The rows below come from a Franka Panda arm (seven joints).
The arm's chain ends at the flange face. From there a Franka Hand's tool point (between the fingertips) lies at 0.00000 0.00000 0.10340 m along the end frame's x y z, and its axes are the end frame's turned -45 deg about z.
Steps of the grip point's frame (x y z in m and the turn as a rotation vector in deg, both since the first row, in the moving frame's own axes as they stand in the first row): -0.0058 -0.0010 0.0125 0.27 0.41 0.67; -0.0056 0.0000 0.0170 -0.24 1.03 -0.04; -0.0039 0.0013 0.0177 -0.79 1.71 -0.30; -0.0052 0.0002 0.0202 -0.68 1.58 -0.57; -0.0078 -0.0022 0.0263 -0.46 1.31 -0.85; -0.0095 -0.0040 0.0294 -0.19 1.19 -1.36; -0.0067 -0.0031 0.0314 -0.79 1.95 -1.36
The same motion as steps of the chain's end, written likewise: -0.0050 0.0043 0.0125 0.48 0.10 0.67; -0.0056 0.0050 0.0170 0.56 0.90 -0.04; -0.0050 0.0049 0.0178 0.65 1.77 -0.30; -0.0064 0.0050 0.0202 0.64 1.60 -0.57; -0.0093 0.0051 0.0263 0.60 1.25 -0.85; -0.0113 0.0052 0.0294 0.71 0.98 -1.36; -0.0104 0.0041 0.0315 0.82 1.94 -1.36
